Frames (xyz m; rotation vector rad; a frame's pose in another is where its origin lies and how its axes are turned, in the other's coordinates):
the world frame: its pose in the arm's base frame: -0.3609 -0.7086 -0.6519 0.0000 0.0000 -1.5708
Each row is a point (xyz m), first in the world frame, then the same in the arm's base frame.
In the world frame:
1: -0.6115 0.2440 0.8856
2: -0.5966 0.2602 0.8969
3: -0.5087 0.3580 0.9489
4: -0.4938 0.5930 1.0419
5: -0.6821 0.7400 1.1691
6: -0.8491 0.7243 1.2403
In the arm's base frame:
1: -0.1169 -0.0971 0.2337
2: -0.1007 -0.1120 0.2450
3: -0.0029 -0.1999 0.2970
4: 0.2321 -0.2148 0.3900
5: 0.3791 -0.0265 0.5172
6: 0.3634 0.1405 0.5884

